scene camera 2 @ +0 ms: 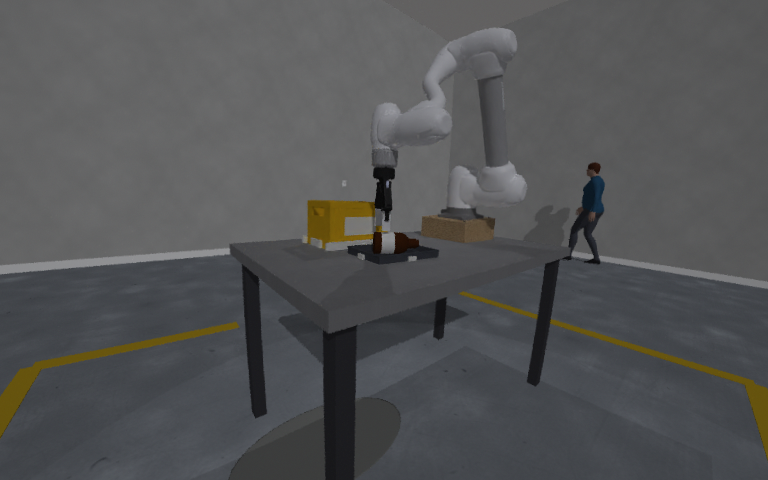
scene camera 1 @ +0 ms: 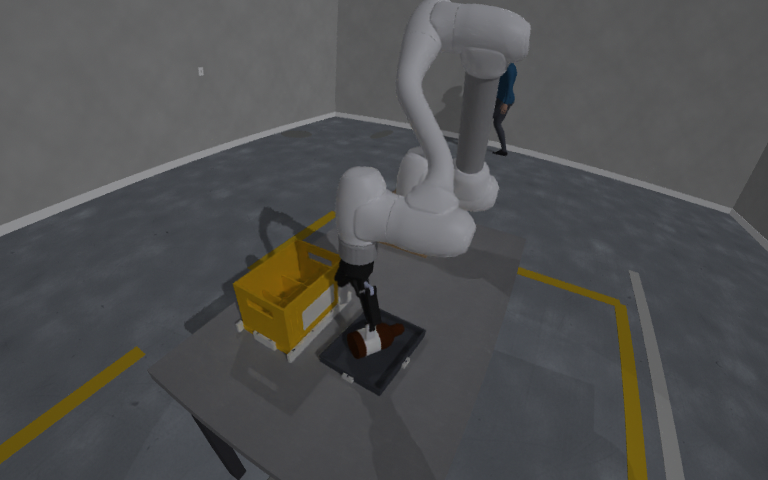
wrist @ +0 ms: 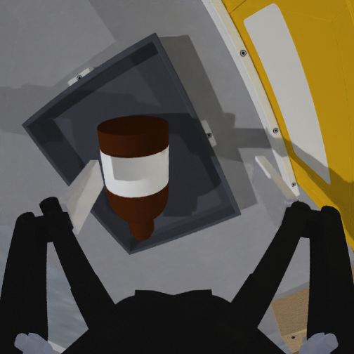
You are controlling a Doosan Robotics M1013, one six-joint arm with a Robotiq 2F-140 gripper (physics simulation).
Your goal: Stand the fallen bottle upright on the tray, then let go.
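Frame: origin at the arm's base, x right, y ahead, z up, level; metres.
Seen in the pictures: gripper, between the fingertips: (scene camera 2: 381,228) (scene camera 1: 355,320); arm's base, origin of its link: (scene camera 2: 460,217).
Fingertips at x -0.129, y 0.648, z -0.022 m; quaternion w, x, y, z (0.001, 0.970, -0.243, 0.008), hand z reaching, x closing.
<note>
Pixels of each thing's top centre, then the offset from my fingertips to it. Level surfaces: height alone.
- brown bottle, centre of its top: (scene camera 1: 379,327) (scene camera 2: 396,232) dz -0.009, dx -0.063, dy -0.017 m
- dark tray, centre of its top: (scene camera 1: 375,342) (scene camera 2: 393,247) dz -0.062, dx -0.061, dy -0.006 m
- yellow crate, centre of its top: (scene camera 1: 291,269) (scene camera 2: 348,201) dz +0.088, dx +0.209, dy +0.010 m
- grey table, height of its surface: dz -0.088 m
The brown bottle (scene camera 1: 387,338) (scene camera 2: 400,242) (wrist: 134,175) with a white label lies on its side in the dark tray (scene camera 1: 365,373) (scene camera 2: 390,258) (wrist: 145,77). In the wrist view its base is toward the top and its neck points down toward the gripper's palm, at a corner of the tray. My gripper (scene camera 1: 358,314) (scene camera 2: 382,221) (wrist: 176,170) is wide open and empty, pointing down low above the tray. In the wrist view the left fingertip shows close beside the label, and the right one is well away from the bottle, past the tray's wall.
A yellow crate (scene camera 1: 265,313) (scene camera 2: 334,223) (wrist: 336,100) stands beside the tray, held by white brackets on the grey table (scene camera 1: 430,362) (scene camera 2: 294,271). In the wrist view the right finger is near the crate's white edge strip. A person (scene camera 1: 508,93) (scene camera 2: 592,195) stands behind the arm.
</note>
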